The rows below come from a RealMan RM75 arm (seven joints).
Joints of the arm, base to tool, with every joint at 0 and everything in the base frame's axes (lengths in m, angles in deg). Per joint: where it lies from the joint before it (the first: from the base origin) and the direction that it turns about. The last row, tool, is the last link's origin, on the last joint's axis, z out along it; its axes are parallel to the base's.
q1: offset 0 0 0.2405 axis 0 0 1
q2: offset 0 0 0 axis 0 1 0
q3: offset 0 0 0.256 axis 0 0 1
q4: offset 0 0 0 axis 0 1 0
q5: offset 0 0 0.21 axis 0 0 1
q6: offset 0 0 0 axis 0 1 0
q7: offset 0 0 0.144 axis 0 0 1
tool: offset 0 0 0
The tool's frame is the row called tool.
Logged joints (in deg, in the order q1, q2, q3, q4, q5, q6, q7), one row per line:
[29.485, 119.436, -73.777, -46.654, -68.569, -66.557, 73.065]
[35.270, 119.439, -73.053, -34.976, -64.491, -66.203, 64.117]
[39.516, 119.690, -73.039, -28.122, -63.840, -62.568, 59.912]
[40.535, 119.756, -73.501, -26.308, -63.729, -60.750, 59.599]
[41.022, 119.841, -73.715, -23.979, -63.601, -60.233, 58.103]
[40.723, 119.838, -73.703, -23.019, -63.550, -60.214, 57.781]
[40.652, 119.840, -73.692, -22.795, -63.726, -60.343, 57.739]
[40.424, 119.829, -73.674, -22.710, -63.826, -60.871, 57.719]
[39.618, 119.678, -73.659, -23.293, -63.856, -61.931, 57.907]
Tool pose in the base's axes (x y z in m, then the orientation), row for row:
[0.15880, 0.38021, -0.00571, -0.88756, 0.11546, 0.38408, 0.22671]
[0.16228, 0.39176, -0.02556, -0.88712, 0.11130, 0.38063, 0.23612]
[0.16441, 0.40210, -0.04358, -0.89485, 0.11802, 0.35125, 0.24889]
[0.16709, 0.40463, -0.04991, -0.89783, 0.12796, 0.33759, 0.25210]
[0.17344, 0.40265, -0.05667, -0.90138, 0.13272, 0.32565, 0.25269]
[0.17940, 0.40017, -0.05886, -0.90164, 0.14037, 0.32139, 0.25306]
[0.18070, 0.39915, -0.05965, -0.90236, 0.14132, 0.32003, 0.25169]
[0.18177, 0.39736, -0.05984, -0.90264, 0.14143, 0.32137, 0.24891]
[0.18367, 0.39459, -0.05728, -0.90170, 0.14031, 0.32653, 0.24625]
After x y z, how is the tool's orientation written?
As a quaternion, x y z w.
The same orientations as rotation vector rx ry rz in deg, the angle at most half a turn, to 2 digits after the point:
[-140.15, 18.23, 60.65]
[-139.39, 17.49, 59.81]
[-139.67, 18.42, 54.83]
[-139.91, 19.94, 52.61]
[-140.42, 20.68, 50.73]
[-140.43, 21.86, 50.06]
[-140.64, 22.03, 49.88]
[-140.89, 22.08, 50.16]
[-140.94, 21.93, 51.04]

